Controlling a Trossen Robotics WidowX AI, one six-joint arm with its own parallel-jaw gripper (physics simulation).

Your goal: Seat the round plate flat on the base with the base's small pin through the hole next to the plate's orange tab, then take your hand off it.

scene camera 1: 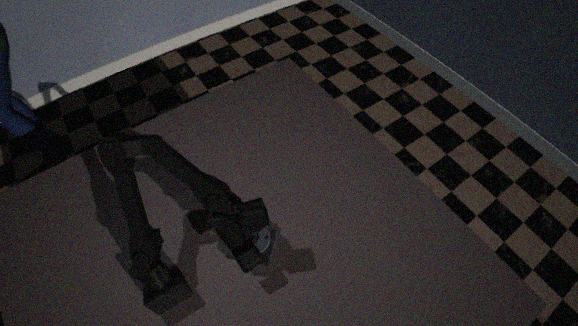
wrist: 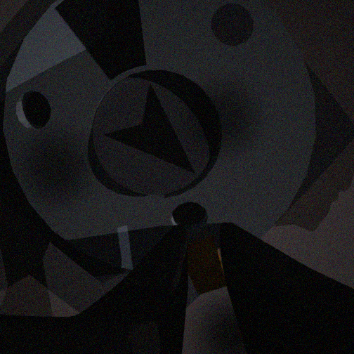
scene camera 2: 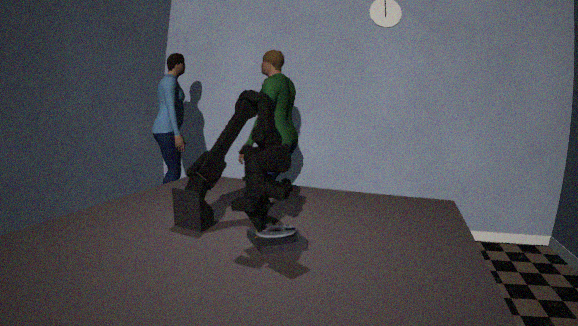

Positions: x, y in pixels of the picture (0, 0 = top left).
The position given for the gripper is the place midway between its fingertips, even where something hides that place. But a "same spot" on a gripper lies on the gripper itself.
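You'd find the gripper in scene camera 1 and scene camera 2, and it's there in the wrist view point(202, 234) too. On the gripper, point(scene camera 1: 248, 256) and point(scene camera 2: 244, 198) are the same spot.
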